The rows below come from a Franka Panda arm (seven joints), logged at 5 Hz.
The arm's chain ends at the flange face. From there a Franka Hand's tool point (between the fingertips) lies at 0.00 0.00 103.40 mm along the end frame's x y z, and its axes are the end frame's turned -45 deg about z.
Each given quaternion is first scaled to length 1.
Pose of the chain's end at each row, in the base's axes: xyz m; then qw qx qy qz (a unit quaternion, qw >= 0):
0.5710, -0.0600, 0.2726, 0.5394, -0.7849, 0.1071, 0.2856
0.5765, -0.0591, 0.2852, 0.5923, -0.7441, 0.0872, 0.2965
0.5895, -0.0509, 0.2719, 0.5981, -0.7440, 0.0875, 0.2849
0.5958, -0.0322, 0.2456, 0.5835, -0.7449, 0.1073, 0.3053
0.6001, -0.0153, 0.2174, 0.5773, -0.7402, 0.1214, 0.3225
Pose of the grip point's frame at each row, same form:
0.5366, 0.0339, 0.2462, 0.6076, -0.7661, -0.2014, 0.0574
0.5416, 0.0374, 0.2725, 0.6607, -0.7208, -0.2042, 0.0473
0.5565, 0.0463, 0.2593, 0.6616, -0.7208, -0.2039, 0.0343
0.5617, 0.0645, 0.2319, 0.6559, -0.7292, -0.1859, 0.0588
0.5652, 0.0812, 0.2044, 0.6568, -0.7303, -0.1711, 0.0770

